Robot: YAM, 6 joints.
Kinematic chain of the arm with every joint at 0, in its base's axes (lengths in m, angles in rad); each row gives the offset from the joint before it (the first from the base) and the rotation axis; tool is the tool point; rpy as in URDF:
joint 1: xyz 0 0 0.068 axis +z
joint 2: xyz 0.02 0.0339 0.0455 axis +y
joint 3: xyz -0.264 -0.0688 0 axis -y
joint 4: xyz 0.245 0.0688 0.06 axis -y
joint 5: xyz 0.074 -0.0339 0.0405 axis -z
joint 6: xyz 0.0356 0 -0.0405 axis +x
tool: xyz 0 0 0 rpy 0 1.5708 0
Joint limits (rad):
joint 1: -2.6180..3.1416
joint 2: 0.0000..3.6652
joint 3: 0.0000..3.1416
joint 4: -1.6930..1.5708
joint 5: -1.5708..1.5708
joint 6: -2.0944..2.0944
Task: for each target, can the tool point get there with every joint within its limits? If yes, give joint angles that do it. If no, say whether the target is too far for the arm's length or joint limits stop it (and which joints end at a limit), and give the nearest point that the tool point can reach.
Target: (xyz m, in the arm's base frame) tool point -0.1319 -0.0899 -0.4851
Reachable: no: joint limits stop it (at a limit: joint 2) | nearest point -0.1494 -0.1018 -0.3739 | short by 0.113 m
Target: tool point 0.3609 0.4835 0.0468
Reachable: yes | joints 0.9052 3.0237 2.2601 1.0332 -0.4259 1.2729
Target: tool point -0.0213 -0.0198 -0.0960
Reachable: yes | joints -0.7334 3.2266 0.3157 0.6429 0.9497 0.8042
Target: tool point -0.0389 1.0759 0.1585
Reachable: no: too far | nearest point -0.0233 0.6449 0.1401 | short by 0.432 m
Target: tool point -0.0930 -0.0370 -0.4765
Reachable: no: joint limits stop it (at a limit: joint 1, joint 2) | nearest point -0.1197 -0.0653 -0.3623 | short by 0.121 m
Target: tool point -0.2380 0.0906 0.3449
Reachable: yes | joints 2.6843 1.1068 0.8056 0.4081 -0.7305 0.9943
